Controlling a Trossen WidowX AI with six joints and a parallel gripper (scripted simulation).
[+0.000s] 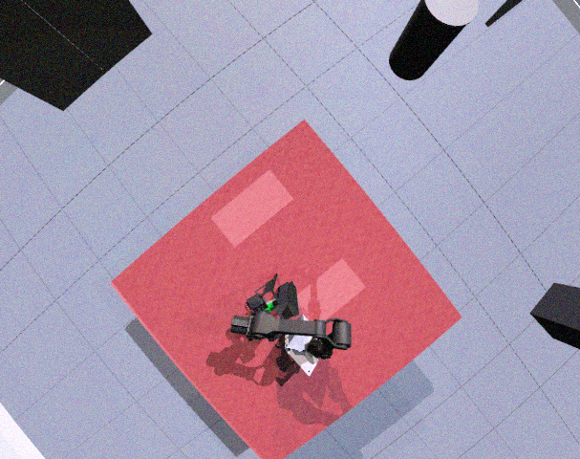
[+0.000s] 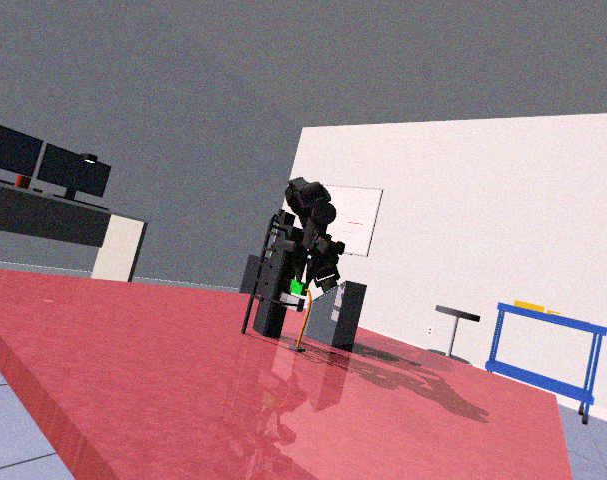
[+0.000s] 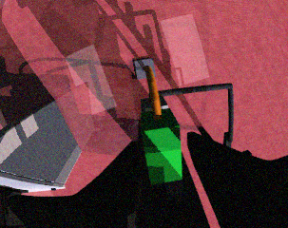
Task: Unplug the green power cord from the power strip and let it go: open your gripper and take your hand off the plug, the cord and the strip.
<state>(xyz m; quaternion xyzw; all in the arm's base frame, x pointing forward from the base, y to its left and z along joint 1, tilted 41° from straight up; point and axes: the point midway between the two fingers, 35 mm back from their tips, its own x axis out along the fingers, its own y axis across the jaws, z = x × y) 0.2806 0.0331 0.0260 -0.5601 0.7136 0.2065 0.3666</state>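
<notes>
My gripper tip is now 3 cm to the left of the green plug, 1 cm past it and 1 cm above it. Round my gripper tip: power strip 10 cm to the right, 3 cm behind, 1 cm below.
</notes>
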